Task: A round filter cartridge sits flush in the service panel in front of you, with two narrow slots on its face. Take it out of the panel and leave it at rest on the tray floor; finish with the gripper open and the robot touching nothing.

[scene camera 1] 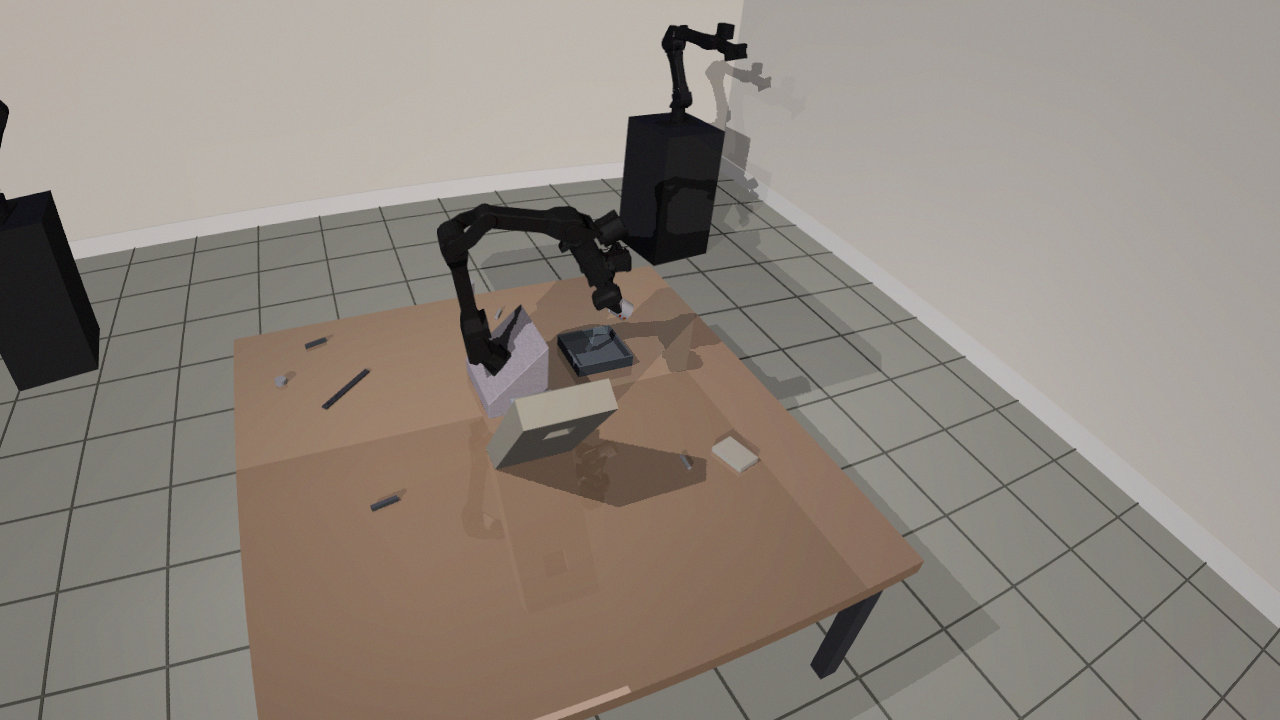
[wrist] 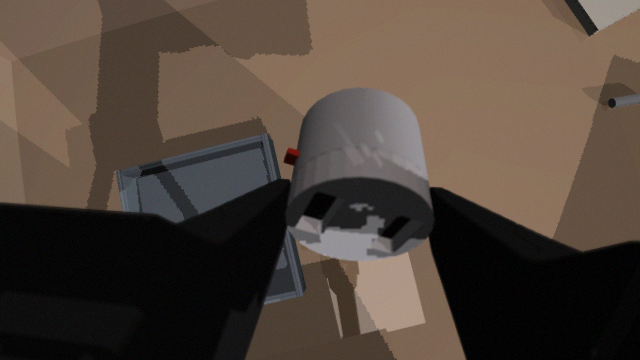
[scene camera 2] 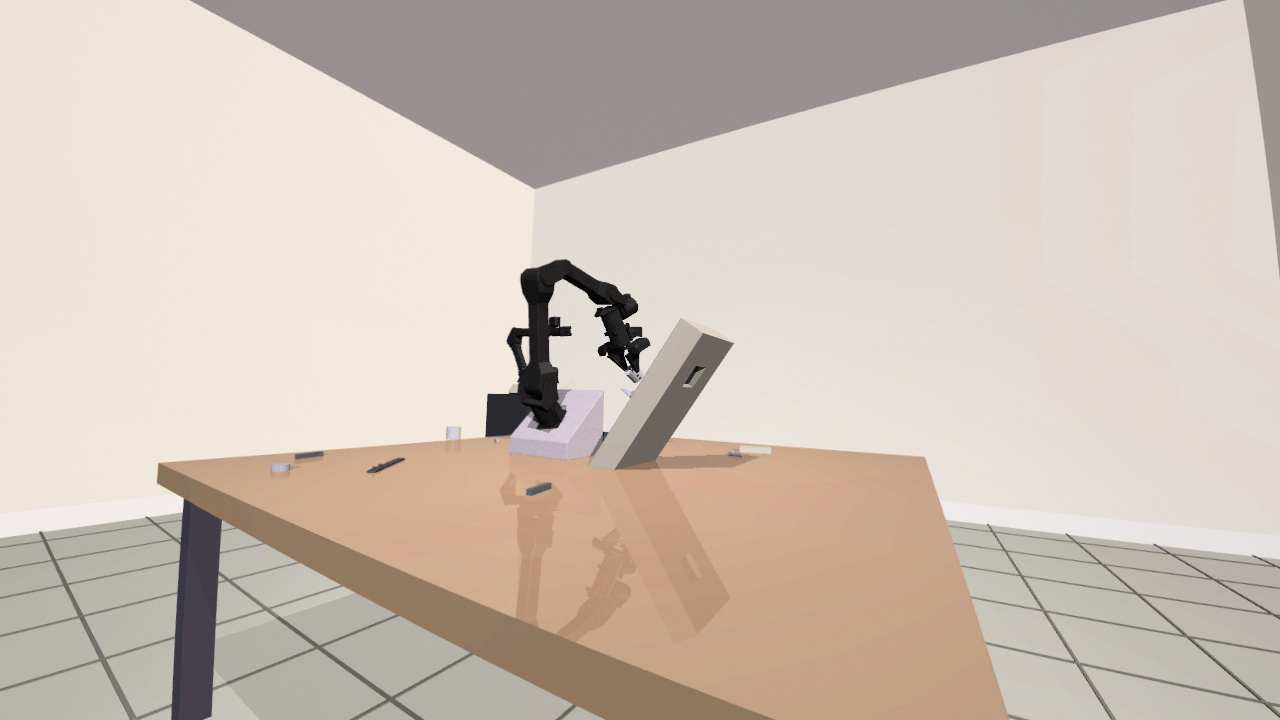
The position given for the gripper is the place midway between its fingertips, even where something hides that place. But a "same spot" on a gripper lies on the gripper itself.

Labels:
gripper: scene camera 1; wrist 358, 196; scene camera 2
same spot on gripper: [scene camera 1: 615, 307] = [scene camera 2: 637, 364]
same spot on beige service panel: [scene camera 2: 692, 353] = [scene camera 1: 525, 435]

